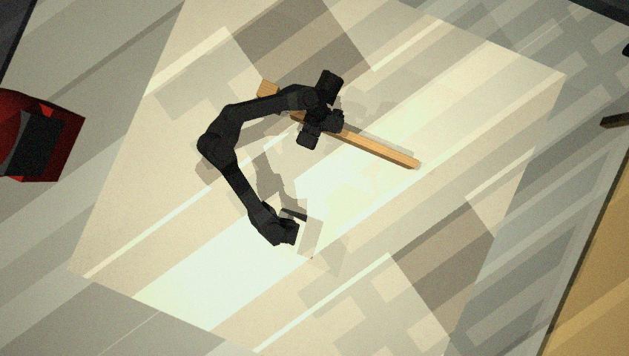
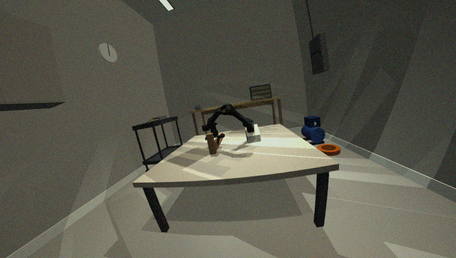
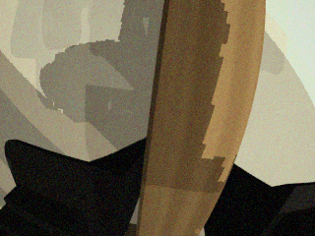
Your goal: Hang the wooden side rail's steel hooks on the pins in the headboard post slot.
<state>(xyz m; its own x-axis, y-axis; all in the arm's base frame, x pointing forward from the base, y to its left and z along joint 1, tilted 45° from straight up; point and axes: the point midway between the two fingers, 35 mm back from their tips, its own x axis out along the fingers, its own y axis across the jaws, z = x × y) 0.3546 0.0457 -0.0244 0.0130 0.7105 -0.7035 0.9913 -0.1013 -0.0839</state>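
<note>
Now: gripper tip 15 cm to the right of the wooden headboard post, 6 cm below it and 3 cm short of it.
</note>
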